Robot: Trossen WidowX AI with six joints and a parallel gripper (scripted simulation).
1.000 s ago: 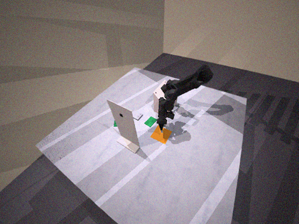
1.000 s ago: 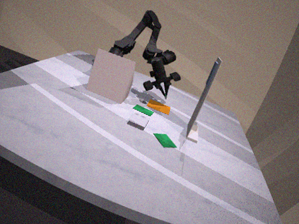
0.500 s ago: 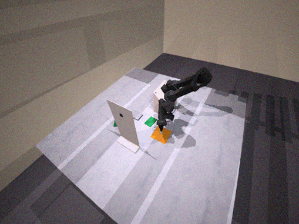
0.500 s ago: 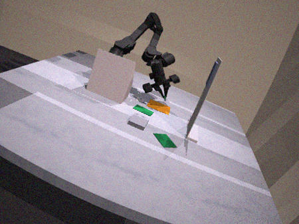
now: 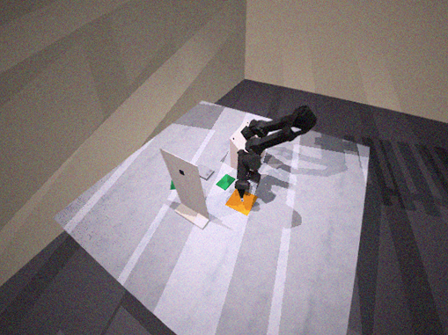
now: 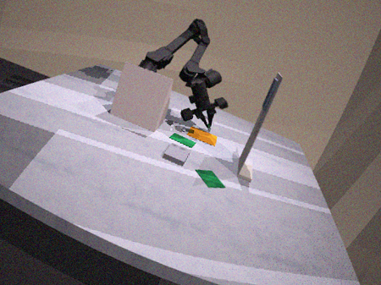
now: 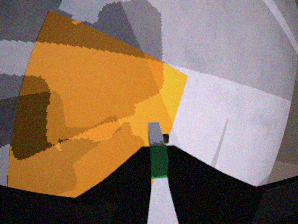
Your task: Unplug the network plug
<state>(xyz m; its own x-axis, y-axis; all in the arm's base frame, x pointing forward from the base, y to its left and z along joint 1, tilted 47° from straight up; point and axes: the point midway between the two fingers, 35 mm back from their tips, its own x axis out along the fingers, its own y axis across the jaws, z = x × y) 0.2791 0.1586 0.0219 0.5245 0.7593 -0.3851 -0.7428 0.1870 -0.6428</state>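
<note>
Now: gripper tip 40 mm above the orange marked square and 10 mm past it. Also, from my gripper tip: upright panel (170 mm to the right, 170 mm ahead, 130 mm above).
</note>
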